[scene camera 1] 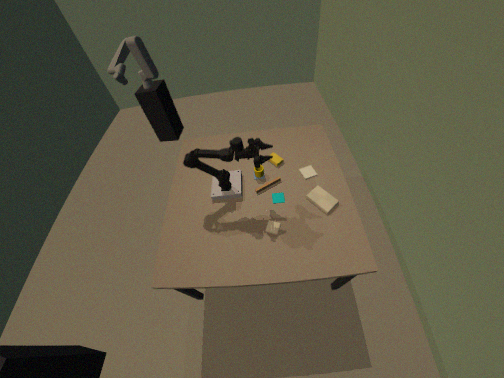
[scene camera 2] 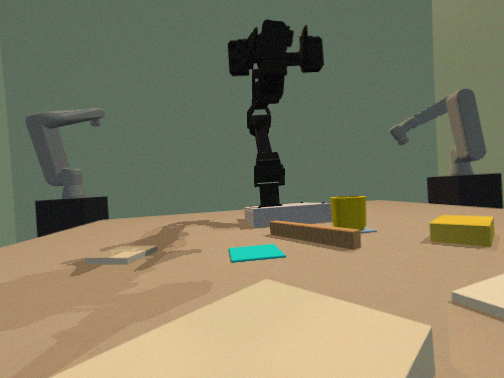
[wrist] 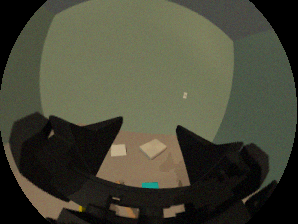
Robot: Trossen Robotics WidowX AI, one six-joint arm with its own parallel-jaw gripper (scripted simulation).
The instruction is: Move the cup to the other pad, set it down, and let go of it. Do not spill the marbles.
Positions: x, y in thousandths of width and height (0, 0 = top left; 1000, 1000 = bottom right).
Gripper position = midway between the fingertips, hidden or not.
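Scene camera 2: gripper (scene camera 2: 559, 78) open, holds nothing; yellow cup (scene camera 2: 689, 560), flat tile (scene camera 2: 245, 676), yellow block (scene camera 2: 910, 607), teal pad (scene camera 2: 515, 668). Wrist view: gripper (wrist: 505, 556). Wrist view does not show flat tile, hidden by the gripper. Wrist view misses yellow block, hidden by the gripper.
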